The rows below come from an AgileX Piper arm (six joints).
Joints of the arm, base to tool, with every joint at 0 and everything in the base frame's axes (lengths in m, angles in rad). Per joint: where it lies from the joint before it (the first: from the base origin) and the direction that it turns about. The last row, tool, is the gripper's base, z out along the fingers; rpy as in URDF.
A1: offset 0 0 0.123 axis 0 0 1
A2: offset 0 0 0 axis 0 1 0
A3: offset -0.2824 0 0.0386 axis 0 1 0
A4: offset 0.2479 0 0.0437 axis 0.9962 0 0.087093
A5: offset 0 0 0 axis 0 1 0
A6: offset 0.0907 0 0.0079 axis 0.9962 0 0.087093
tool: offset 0 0 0 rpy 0 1.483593 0
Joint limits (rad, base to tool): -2.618..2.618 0..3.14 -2.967..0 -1.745..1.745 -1.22..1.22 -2.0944..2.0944
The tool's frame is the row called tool.
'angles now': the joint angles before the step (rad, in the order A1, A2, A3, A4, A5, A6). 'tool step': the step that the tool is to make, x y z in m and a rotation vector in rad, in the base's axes. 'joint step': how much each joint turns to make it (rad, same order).
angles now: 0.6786, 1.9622, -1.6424, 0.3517, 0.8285, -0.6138
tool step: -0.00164, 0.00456, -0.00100, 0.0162, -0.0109, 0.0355
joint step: 0.0064, 0.0050, 0.0000, 0.0323, -0.0115, -0.0493
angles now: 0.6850, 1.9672, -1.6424, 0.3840, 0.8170, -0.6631
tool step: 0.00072, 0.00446, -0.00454, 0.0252, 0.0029, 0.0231
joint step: 0.0009, 0.0145, 0.0000, 0.0494, -0.0153, -0.0494
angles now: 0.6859, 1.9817, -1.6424, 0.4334, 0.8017, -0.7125
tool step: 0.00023, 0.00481, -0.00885, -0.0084, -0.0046, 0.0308
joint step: 0.0071, 0.0213, 0.0000, 0.0109, -0.0090, -0.0375
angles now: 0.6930, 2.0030, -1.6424, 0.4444, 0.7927, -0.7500
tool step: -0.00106, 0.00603, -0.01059, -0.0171, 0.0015, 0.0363
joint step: 0.0113, 0.0257, -0.0027, 0.0043, -0.0009, -0.0327
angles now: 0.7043, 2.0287, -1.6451, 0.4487, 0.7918, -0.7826
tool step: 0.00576, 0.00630, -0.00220, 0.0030, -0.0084, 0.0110
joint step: 0.0020, 0.0324, -0.0439, -0.0001, 0.0061, -0.0079
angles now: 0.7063, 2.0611, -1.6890, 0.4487, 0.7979, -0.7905
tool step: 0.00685, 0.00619, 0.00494, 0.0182, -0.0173, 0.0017
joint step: 0.0000, 0.0260, -0.0589, 0.0008, 0.0082, 0.0019
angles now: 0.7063, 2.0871, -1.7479, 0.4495, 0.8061, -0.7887
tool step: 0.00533, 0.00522, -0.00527, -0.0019, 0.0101, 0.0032
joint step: 0.0000, 0.0357, -0.0410, 0.0020, 0.0147, 0.0031
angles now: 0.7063, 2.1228, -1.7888, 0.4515, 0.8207, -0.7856
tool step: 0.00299, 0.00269, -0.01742, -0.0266, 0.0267, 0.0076
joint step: 0.0000, 0.0394, -0.0055, -0.0008, 0.0062, -0.0059
